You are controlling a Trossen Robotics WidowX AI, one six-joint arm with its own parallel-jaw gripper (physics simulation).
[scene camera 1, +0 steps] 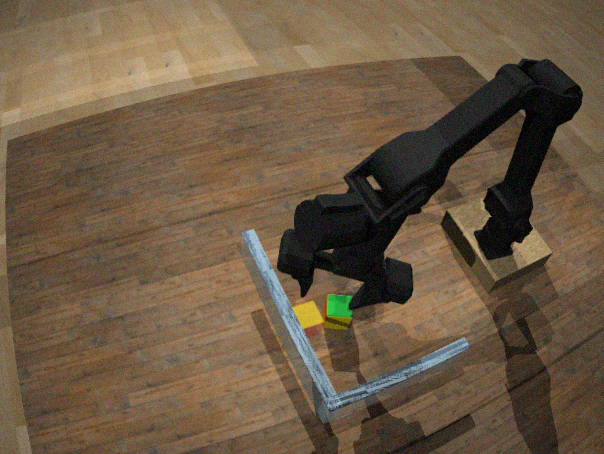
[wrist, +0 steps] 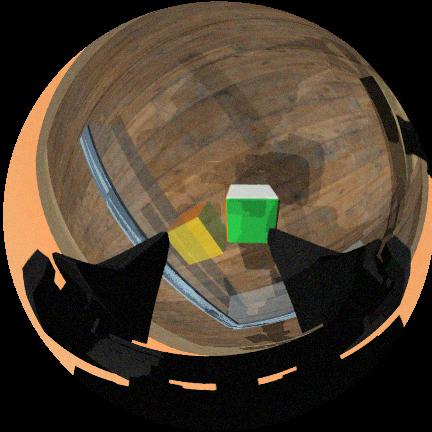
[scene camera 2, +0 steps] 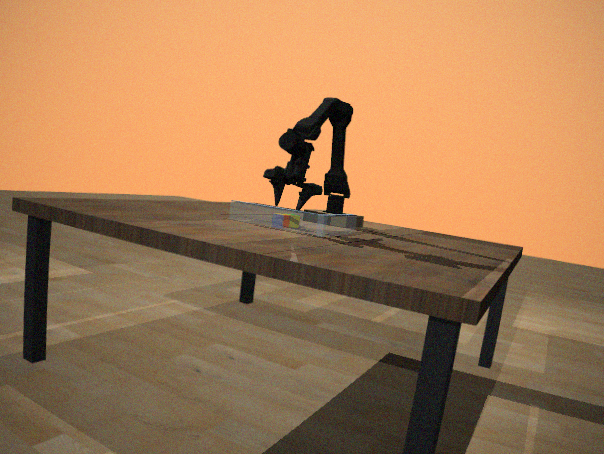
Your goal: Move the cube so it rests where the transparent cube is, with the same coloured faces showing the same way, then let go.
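Seen in the pictures: gripper, between the fingertips: [scene camera 1: 326,301] [wrist: 218,236]; arm's base, origin of its link: [scene camera 1: 493,243] [scene camera 2: 334,213].
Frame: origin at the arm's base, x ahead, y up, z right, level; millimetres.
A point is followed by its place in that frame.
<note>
The solid cube [scene camera 1: 339,306] {x 322, y -2, z -58 mm} [scene camera 2: 295,220] [wrist: 251,221] {x 320, y -2, z -55 mm} rests on the table, green face up, with a yellow side in scene camera 1 and a white side in the wrist view. The transparent cube [scene camera 1: 307,315] {x 373, y -2, z -63 mm} [scene camera 2: 278,221] [wrist: 195,240] {x 369, y -2, z -59 mm} is beside it, nearer the long wall, turned at a different angle, yellow face up; a reddish side shows in scene camera 1. My gripper [scene camera 1: 327,301] {x 343, y 12, z -52 mm} [scene camera 2: 288,206] {x 343, y 12, z -52 mm} [wrist: 218,236] {x 343, y 12, z -52 mm} is open and empty, above the cubes. One fingertip overlaps the solid cube's edge in the wrist view; contact cannot be told.
A pale blue-edged, see-through L-shaped wall [scene camera 1: 282,305] {x 409, y 19, z -50 mm} [wrist: 122,220] {x 414, y 18, z -15 mm} stands past the transparent cube, and its shorter arm [scene camera 1: 400,374] {x 276, y 19, z -197 mm} runs along the near side. The arm's base block [scene camera 1: 462,245] {x 52, y -22, z 23 mm} stands at the right in scene camera 1. The wooden table [scene camera 1: 125,200] {x 636, y -41, z 250 mm} [scene camera 2: 200,245] {x 825, y -51, z -225 mm} carries everything.
</note>
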